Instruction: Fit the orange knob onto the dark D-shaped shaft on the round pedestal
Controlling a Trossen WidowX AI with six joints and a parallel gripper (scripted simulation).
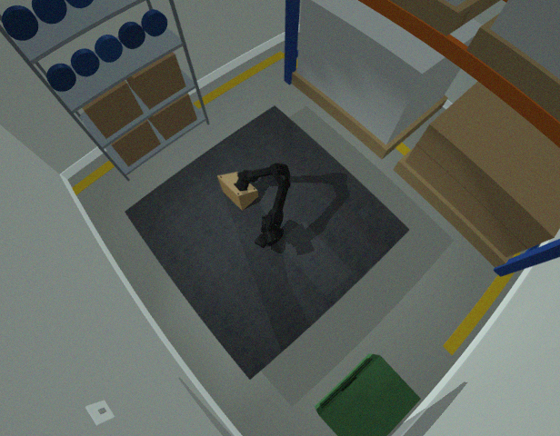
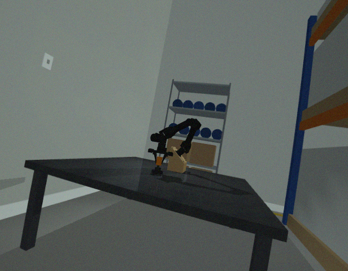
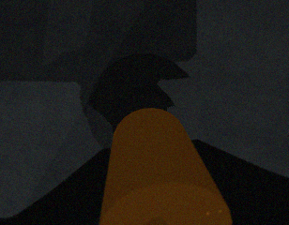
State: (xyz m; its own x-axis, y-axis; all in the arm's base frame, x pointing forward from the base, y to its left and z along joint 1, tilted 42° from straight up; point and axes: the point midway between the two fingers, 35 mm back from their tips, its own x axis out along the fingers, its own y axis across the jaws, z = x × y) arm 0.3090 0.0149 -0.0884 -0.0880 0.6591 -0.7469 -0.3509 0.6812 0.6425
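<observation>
Now: the orange knob 20 mm above my gripper tip. Round my gripper tip: dark round pedestal 40 mm below.
</observation>
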